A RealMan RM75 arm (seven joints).
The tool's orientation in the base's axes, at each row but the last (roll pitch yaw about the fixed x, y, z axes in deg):
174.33 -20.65 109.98
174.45 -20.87 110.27
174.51 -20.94 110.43
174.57 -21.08 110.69
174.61 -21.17 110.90
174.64 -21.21 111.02
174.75 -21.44 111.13
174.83 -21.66 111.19
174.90 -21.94 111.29
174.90 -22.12 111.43
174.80 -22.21 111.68
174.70 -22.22 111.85
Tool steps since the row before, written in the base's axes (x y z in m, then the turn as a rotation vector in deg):
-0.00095 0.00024 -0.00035 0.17 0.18 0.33
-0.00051 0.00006 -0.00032 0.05 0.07 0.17
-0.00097 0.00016 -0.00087 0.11 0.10 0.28
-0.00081 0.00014 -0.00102 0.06 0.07 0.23
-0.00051 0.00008 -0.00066 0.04 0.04 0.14
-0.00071 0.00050 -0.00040 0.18 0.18 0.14
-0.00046 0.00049 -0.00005 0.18 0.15 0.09
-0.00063 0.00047 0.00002 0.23 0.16 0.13
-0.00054 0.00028 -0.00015 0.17 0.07 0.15
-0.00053 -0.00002 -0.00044 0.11 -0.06 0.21
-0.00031 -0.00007 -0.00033 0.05 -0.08 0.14
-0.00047 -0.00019 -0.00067 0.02 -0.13 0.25
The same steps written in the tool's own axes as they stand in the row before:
0.00039 -0.00086 0.00044 0.22 0.25 -0.25
0.00010 -0.00049 0.00034 0.11 0.08 -0.13
0.00015 -0.00094 0.00090 0.15 0.16 -0.23
0.00002 -0.00081 0.00103 0.12 0.10 -0.19
0.00000 -0.00051 0.00066 0.07 0.06 -0.12
0.00053 -0.00054 0.00059 0.15 0.24 -0.07
0.00056 -0.00028 0.00025 0.10 0.23 -0.04
0.00063 -0.00044 0.00019 0.11 0.28 -0.07
0.00037 -0.00043 0.00027 0.06 0.20 -0.12
0.00000 -0.00054 0.00043 -0.01 0.10 -0.22
-0.00008 -0.00034 0.00029 -0.03 0.03 -0.16
-0.00025 -0.00056 0.00057 -0.02 0.00 -0.28

